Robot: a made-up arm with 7 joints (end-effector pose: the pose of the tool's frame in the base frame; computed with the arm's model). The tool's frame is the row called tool. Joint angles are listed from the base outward.
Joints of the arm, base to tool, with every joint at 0 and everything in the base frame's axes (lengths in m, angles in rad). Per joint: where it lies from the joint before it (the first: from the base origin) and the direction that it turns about. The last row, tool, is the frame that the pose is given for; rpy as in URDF.
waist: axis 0 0 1 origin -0.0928 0.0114 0.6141
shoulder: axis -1 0 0 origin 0.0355 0.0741 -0.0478
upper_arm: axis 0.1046 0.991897 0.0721 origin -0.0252 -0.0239 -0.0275
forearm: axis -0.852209 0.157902 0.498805 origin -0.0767 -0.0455 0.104
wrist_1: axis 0 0 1 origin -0.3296 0.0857 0.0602
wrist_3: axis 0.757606 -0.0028 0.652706 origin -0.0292 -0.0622 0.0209
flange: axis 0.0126 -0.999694 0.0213 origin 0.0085 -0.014 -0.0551
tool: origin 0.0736 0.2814 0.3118 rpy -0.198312 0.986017 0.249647
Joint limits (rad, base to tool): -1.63..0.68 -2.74..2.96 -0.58..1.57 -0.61..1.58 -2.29..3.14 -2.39..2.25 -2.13..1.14
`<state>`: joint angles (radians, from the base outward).
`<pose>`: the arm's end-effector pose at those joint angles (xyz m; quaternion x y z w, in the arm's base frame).
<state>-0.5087 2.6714 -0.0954 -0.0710 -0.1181 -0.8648 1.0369</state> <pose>-0.5586 0.0351 0.3364 0.9603 0.0166 0.0466 0.2745</pose>
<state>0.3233 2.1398 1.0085 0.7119 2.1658 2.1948 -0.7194</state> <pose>-0.0422 0.4504 0.1000 -0.8367 -0.3220 -0.3776 0.2317</pose>
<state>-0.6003 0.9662 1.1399 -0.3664 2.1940 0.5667 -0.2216</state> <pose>0.3943 0.3169 1.0787 0.2095 0.4722 0.7822 0.3482</pose>
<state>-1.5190 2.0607 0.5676 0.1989 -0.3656 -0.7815 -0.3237</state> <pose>0.1435 -0.0224 0.4010 0.2677 -0.5114 0.6174 0.5344</pose>
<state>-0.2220 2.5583 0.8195 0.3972 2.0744 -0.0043 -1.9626</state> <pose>-0.5242 0.5336 0.2531 -0.2334 -0.4785 0.0676 0.8438</pose>
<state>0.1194 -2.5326 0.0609 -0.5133 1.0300 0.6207 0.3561</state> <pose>-0.5852 -0.1196 0.0840 0.7217 -0.6278 0.2428 0.1613</pose>
